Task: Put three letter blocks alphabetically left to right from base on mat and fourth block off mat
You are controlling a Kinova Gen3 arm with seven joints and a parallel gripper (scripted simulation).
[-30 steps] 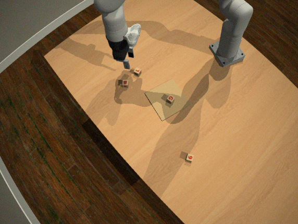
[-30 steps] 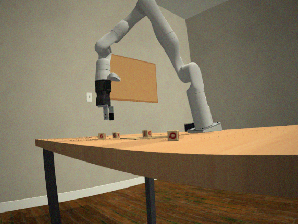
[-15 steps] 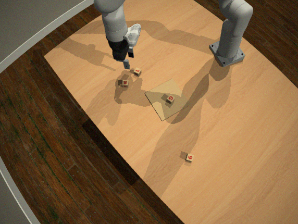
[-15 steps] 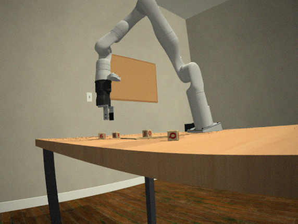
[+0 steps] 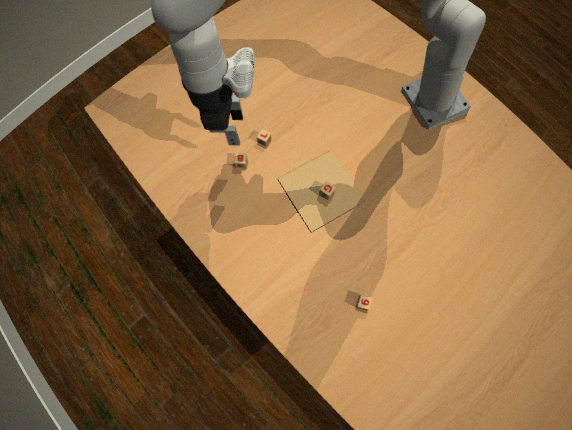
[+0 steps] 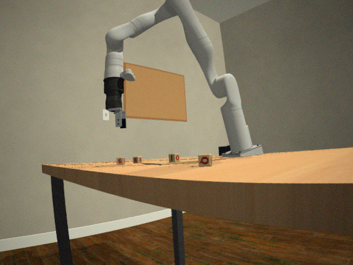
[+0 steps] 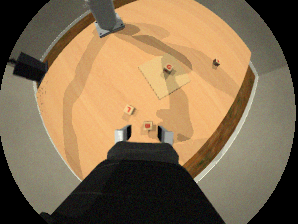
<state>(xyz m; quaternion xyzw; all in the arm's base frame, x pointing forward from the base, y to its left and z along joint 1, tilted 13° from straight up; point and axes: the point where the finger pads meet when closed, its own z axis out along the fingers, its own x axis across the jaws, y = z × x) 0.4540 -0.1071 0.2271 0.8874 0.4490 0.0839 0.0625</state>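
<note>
My gripper is now 11 cm past the tan mat, 16 cm to the right of it and 15 cm above it. Also, from my hand: block marked B: 1 cm ahead, 14 cm below.
</note>
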